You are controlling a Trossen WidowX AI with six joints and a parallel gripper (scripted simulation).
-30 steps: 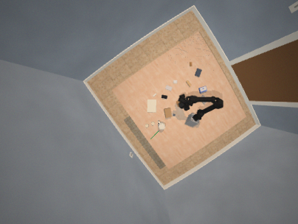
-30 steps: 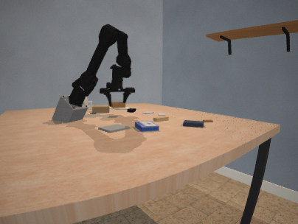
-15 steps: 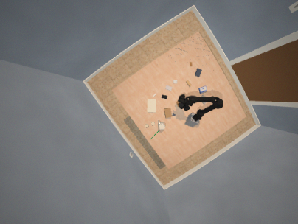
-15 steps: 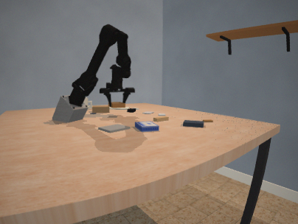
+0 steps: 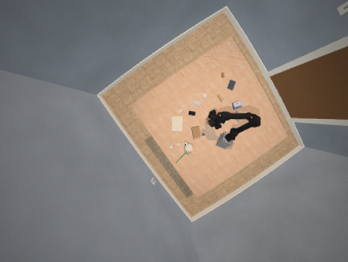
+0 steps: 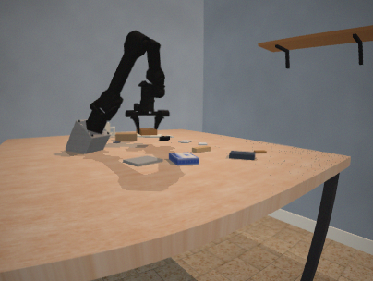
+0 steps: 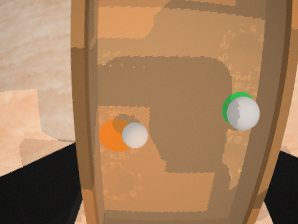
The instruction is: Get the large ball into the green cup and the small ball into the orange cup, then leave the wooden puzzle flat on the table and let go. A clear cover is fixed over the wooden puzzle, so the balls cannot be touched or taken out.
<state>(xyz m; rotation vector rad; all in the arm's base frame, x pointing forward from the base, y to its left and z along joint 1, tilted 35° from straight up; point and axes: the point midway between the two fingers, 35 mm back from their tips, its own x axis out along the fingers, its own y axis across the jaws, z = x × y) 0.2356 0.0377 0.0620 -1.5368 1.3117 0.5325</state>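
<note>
Right now the wooden puzzle is 3 cm below my hand and 1 cm to the left of it. Round my hand: dark blue block: 40 cm to the right, 15 cm ahead, 8 cm below; grey plate: 25 cm to the right, 16 cm behind, 9 cm below; cream sheet: 31 cm to the left, 19 cm ahead, 9 cm below.
</note>
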